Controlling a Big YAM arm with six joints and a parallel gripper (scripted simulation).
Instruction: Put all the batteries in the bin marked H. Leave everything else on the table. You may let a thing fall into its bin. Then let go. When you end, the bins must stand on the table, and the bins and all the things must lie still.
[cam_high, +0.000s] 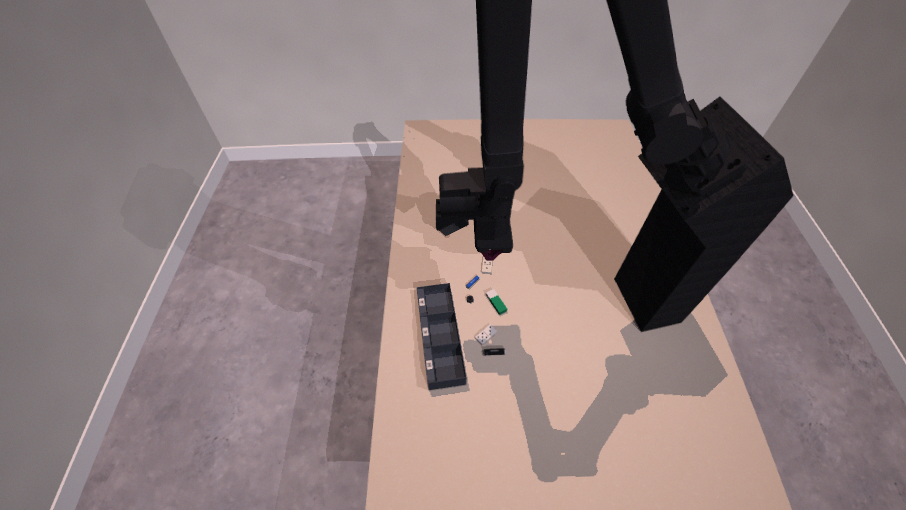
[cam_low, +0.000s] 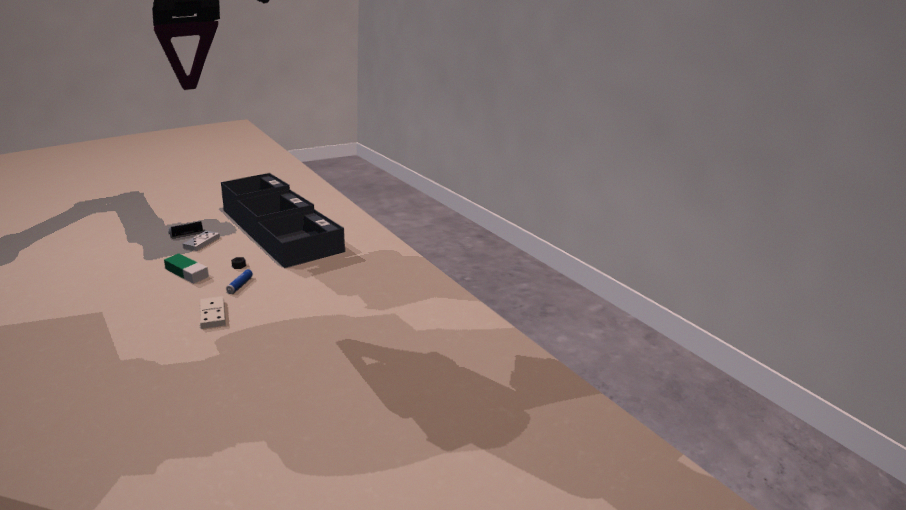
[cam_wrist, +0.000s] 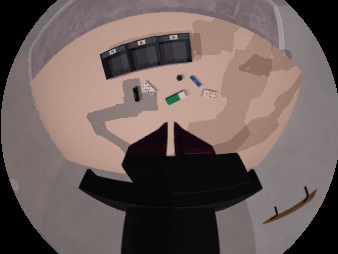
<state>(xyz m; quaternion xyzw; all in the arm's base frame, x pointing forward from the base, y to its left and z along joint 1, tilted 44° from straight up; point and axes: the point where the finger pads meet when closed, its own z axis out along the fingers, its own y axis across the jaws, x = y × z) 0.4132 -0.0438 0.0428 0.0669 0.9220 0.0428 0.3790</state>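
Now: the three joined black bins 20 cm below my hand, 12 cm ahead of it and 6 cm to the left of it. Also, from my hand: blue battery 22 cm below, 8 cm to the right, 2 cm ahead; black button cell 22 cm below, 3 cm to the right, 3 cm ahead; green-and-white eraser 21 cm below, 3 cm behind, 2 cm to the right.
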